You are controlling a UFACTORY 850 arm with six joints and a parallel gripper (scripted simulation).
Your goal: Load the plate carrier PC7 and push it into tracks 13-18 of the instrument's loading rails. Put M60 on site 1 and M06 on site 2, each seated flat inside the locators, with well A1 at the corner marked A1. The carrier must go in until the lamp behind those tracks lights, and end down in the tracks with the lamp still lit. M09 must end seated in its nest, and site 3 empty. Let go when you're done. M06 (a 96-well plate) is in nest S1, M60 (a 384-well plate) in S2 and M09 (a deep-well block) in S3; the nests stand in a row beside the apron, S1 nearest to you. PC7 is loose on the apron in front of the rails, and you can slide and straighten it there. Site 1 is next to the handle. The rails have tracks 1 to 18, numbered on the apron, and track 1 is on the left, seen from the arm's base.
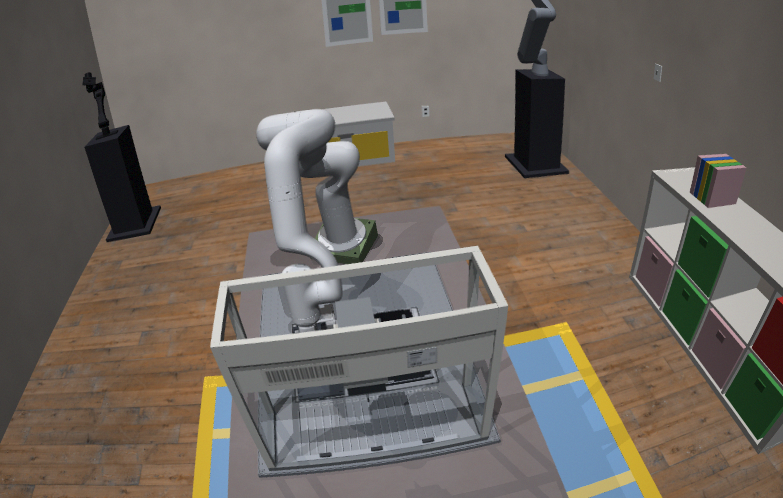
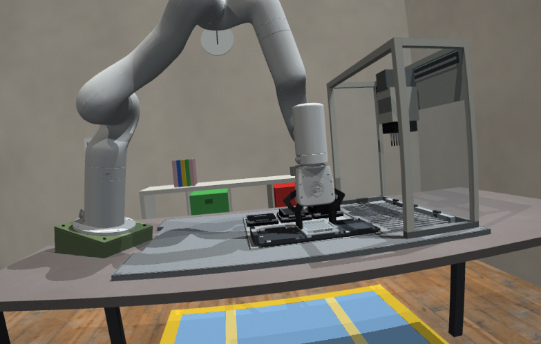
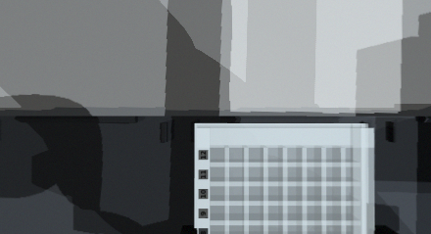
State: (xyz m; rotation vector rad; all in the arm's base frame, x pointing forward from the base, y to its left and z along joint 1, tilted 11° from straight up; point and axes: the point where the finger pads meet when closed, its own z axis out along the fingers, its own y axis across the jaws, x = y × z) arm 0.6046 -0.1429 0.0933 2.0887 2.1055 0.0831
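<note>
The 96-well plate M06 lies 10 mm below my hand. Round my hand: nest S2: 10 mm behind, 260 mm to the left, 30 mm below; nest S1: 120 mm behind, 260 mm to the left, 30 mm below; carrier PC7: 10 mm behind, 20 mm below.
</note>
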